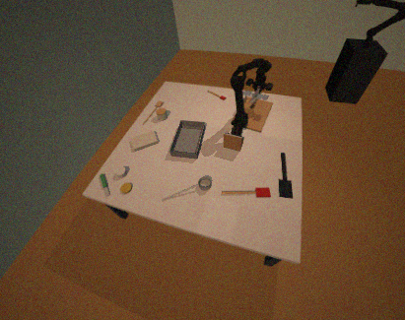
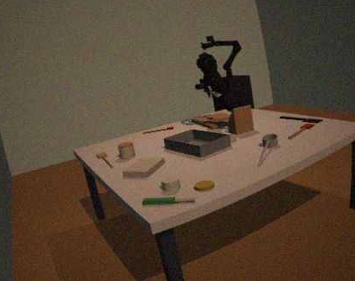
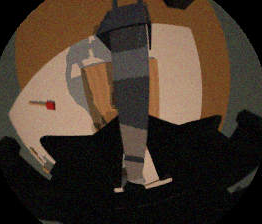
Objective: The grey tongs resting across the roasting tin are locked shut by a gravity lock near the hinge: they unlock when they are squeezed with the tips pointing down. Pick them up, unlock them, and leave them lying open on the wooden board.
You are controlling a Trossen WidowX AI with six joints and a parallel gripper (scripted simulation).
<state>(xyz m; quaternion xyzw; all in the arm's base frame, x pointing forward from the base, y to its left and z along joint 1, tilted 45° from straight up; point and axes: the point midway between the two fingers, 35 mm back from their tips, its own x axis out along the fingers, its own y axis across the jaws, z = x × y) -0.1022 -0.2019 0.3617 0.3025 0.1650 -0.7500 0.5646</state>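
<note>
Now: gripper tip 2 cm short of the wooden board, 6 cm to the right of it and 15 cm above it. From my gripper tip the other things lie so: red-tipped stick 33 cm ahead, 13 cm to the right, 15 cm below; then black spatula 21 cm behind, 62 cm to the left, 15 cm below; then grey roasting tin 45 cm ahead, 43 cm to the left, 13 cm below.
</note>
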